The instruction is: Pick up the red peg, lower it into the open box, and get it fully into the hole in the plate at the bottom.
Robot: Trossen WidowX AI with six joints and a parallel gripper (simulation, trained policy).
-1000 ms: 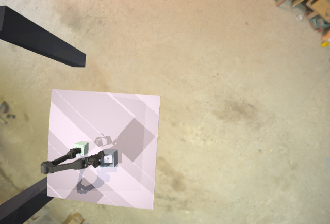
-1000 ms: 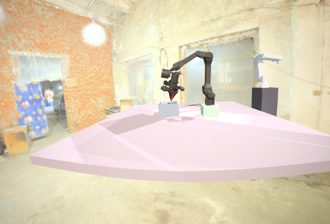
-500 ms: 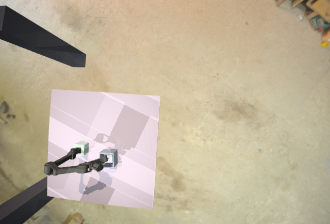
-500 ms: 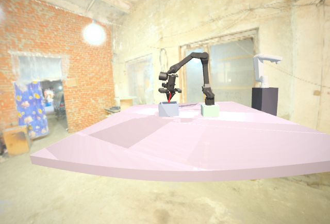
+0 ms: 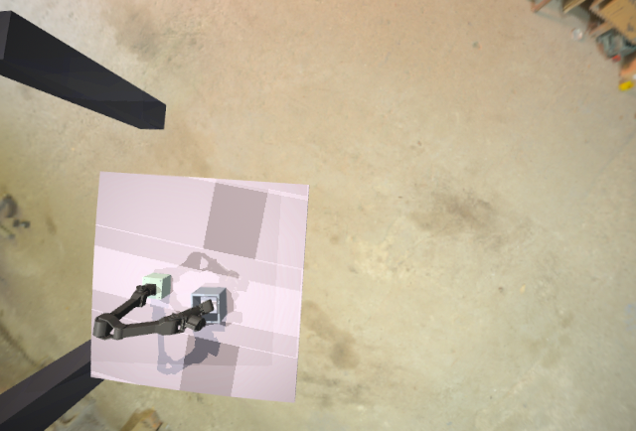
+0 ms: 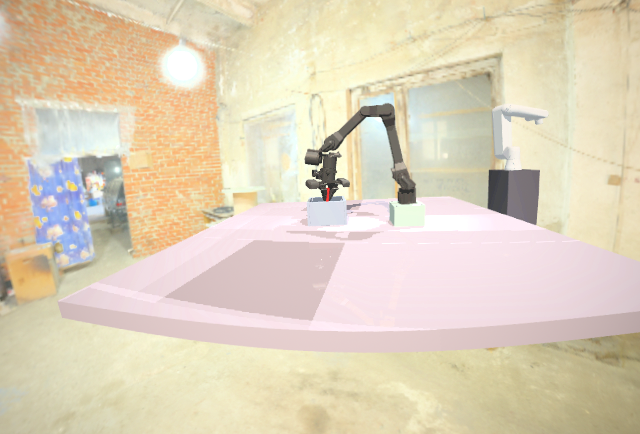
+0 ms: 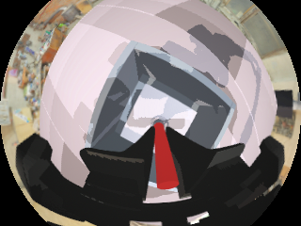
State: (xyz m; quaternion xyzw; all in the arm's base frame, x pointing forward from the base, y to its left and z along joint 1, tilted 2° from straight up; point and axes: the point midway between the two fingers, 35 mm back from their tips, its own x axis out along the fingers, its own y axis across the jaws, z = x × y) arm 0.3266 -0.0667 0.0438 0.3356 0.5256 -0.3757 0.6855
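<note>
Right now my gripper tip is 1 cm to the right of the red peg and 1 cm below it. Also, from my gripper tip: pale plate 4 cm below; then grey box 6 cm below.
</note>
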